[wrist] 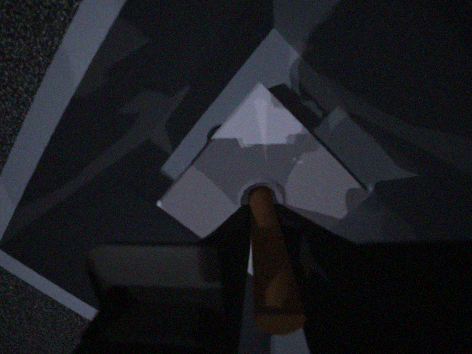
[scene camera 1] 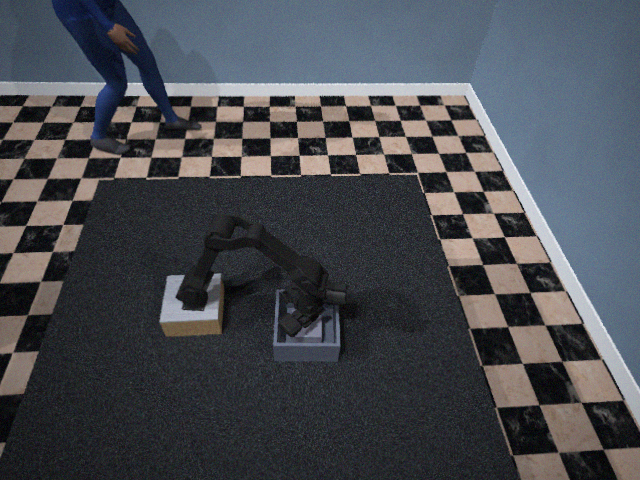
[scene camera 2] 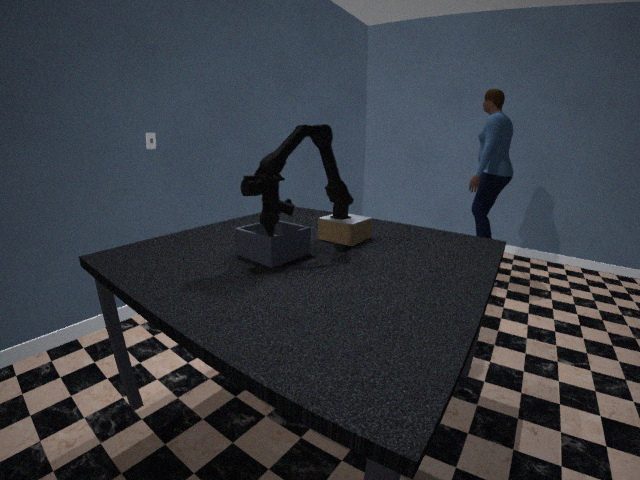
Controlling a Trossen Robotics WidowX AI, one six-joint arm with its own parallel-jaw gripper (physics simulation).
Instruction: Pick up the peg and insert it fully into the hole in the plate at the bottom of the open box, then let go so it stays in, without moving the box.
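Frame: origin at the arm's base, x ahead, y left, z up, level; centimetres.
Seen in the pictures: gripper, fingertip midpoint: (wrist: 261,212) (scene camera 1: 308,324); arm's base, link origin: (scene camera 1: 195,301) (scene camera 2: 340,217).
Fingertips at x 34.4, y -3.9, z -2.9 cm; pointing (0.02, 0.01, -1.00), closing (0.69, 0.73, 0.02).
Pixels of each thing's middle, then the offset from my fingertips to it. "*": a spot on its surface instead. Level surfaces: height alone.
- orange-brown peg, body centre: (wrist: 265,230) dx -0.2, dy +0.1, dz +2.2 cm
- round ringed hole, surface spot: (wrist: 281,194) * dx +0.0, dy +1.5, dz +0.0 cm
- pale plate, body centre: (wrist: 258,186) (scene camera 1: 306,327) dx -0.4, dy +0.4, dz -2.6 cm
- blue-grey open box, body centre: (wrist: 259,194) (scene camera 1: 306,324) (scene camera 2: 272,241) dx -0.5, dy +0.4, dz -1.2 cm
- dark table, surface height: dz -6.1 cm
The orange-brown peg (wrist: 274,260) is held between the dark fingers of my gripper (wrist: 261,212) (scene camera 2: 270,233), which is shut on it and reaches down inside the open box. The peg's far end meets the round ringed hole (wrist: 281,194) in the pale plate (wrist: 317,185) (scene camera 1: 314,333). Whether its tip is inside the hole, and how deep, cannot be told. The blue-grey open box (scene camera 1: 307,353) (scene camera 2: 256,248) (wrist: 40,120) stands upright around the plate. The peg cannot be made out in the scene views.
The arm's base stands on a white-topped, yellow-sided block (scene camera 1: 192,327) (scene camera 2: 342,232) beside the box. Both are on the dark table (scene camera 1: 206,408) (scene camera 2: 351,330). The box walls surround the gripper. A person in blue (scene camera 1: 108,77) (scene camera 2: 495,144) stands beyond the table.
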